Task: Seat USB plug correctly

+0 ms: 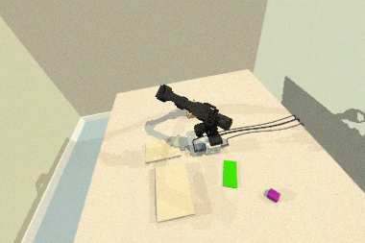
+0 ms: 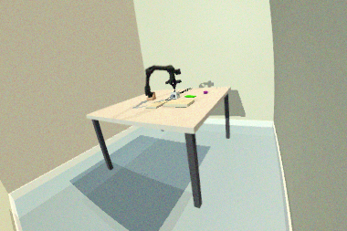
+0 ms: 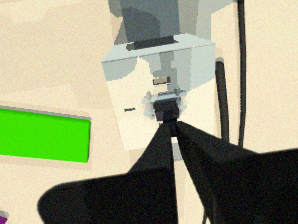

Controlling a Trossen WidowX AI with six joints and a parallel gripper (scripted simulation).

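The dark USB plug lies 2 cm below my gripper tip. Round my gripper tip: green flat block 17 cm ahead, 2 cm to the left, 10 cm below; then USB socket 4 cm below; then magenta block 32 cm ahead, 15 cm to the left, 9 cm below.
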